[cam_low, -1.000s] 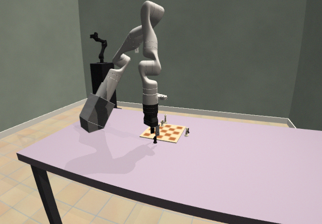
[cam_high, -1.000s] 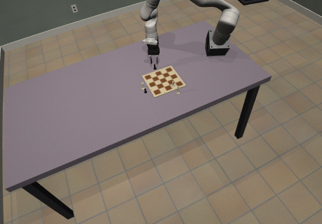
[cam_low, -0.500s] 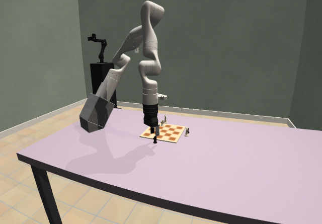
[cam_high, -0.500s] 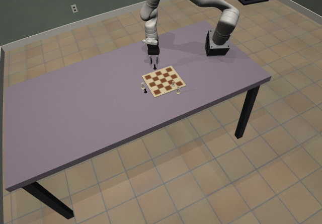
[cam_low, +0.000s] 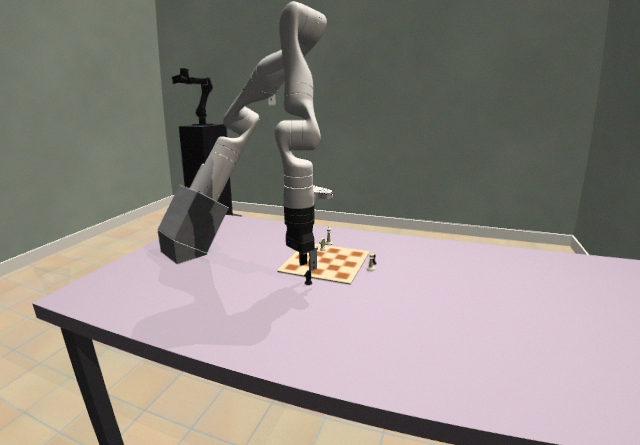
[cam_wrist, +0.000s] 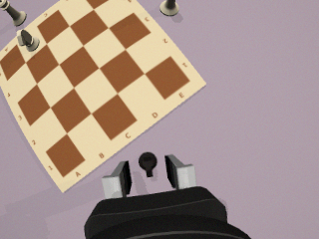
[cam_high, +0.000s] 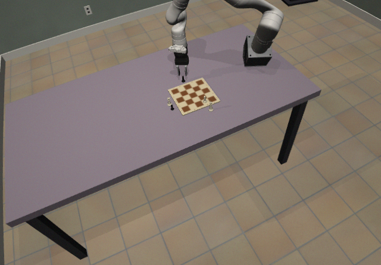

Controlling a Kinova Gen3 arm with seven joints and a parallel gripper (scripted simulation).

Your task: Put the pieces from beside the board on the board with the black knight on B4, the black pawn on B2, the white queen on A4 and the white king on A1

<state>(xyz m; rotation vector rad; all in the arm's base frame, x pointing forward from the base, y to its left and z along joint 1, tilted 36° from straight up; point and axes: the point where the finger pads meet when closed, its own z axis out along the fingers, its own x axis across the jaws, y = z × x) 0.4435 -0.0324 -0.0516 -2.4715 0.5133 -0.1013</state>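
Now: the black knight 50 mm below my hand. Round my hand: black pawn 110 mm ahead, 200 mm to the left, 50 mm below; then chessboard 20 mm behind, 140 mm to the left, 60 mm below.
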